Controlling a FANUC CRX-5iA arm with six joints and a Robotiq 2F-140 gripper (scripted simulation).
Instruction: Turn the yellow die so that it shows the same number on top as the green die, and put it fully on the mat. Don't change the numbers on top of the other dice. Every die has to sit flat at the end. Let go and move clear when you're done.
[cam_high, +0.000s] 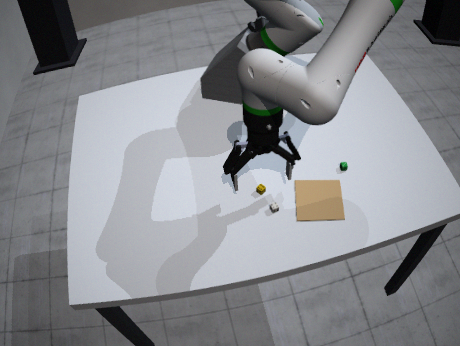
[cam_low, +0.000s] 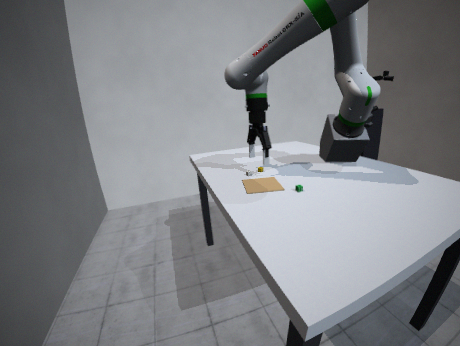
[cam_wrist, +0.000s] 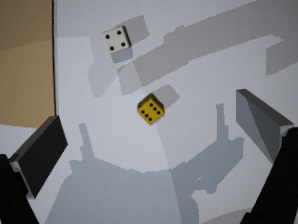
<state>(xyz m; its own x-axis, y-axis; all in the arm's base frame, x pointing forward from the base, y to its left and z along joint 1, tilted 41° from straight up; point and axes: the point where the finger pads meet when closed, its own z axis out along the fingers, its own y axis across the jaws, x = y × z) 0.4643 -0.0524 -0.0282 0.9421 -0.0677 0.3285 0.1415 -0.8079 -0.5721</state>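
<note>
My gripper is now 1 cm past the yellow die and 5 cm above it. The rest, counted from my hand: white die 6 cm ahead, 3 cm to the left, 5 cm below; then green die 7 cm behind, 26 cm to the left, 5 cm below; then tan mat 4 cm ahead, 16 cm to the left, 6 cm below.
</note>
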